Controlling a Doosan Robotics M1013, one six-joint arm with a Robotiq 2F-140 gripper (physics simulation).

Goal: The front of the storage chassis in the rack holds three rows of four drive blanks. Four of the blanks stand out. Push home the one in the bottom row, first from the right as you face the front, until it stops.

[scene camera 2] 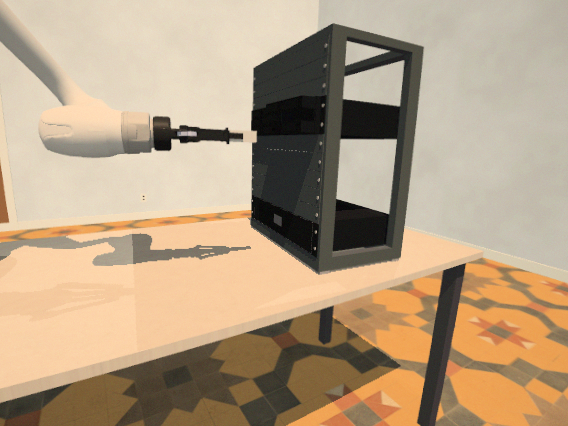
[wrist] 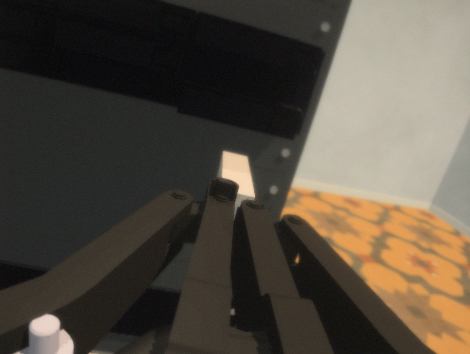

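Labels:
A rack is visible to me in both scene camera 2 and the wrist view, and on the rack (wrist: pixel 111 111) and (scene camera 2: pixel 287 141) are the same spot. As for my gripper, I see it in scene camera 2 (pixel 255 136) and also in the wrist view (pixel 230 173).

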